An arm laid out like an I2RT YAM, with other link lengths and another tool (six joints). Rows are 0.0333 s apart.
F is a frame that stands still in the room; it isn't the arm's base.
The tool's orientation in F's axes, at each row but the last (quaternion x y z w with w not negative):
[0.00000, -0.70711, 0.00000, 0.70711]
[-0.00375, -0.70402, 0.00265, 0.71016]
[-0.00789, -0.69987, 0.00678, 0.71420]
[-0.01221, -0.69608, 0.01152, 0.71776]
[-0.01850, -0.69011, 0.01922, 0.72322]
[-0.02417, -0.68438, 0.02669, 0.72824]
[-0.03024, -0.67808, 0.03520, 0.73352]
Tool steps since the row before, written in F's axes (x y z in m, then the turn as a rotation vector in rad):
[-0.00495, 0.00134, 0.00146, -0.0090, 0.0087, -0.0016]
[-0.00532, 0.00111, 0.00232, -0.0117, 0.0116, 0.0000]
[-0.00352, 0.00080, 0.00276, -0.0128, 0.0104, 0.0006]
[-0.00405, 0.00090, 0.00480, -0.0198, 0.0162, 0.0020]
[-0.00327, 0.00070, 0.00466, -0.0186, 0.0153, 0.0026]
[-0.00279, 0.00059, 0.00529, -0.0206, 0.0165, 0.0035]
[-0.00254, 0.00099, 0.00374, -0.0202, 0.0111, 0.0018]
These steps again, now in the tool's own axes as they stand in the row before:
[0.00146, 0.00134, 0.00495, -0.0016, 0.0087, 0.0090]
[0.00228, 0.00108, 0.00534, 0.0000, 0.0116, 0.0117]
[0.00270, 0.00074, 0.00358, 0.0006, 0.0104, 0.0128]
[0.00470, 0.00074, 0.00420, 0.0019, 0.0161, 0.0199]
[0.00453, 0.00046, 0.00348, 0.0025, 0.0152, 0.0187]
[0.00514, 0.00023, 0.00311, 0.0034, 0.0163, 0.0208]
[0.00361, 0.00067, 0.00282, 0.0012, 0.0111, 0.0202]

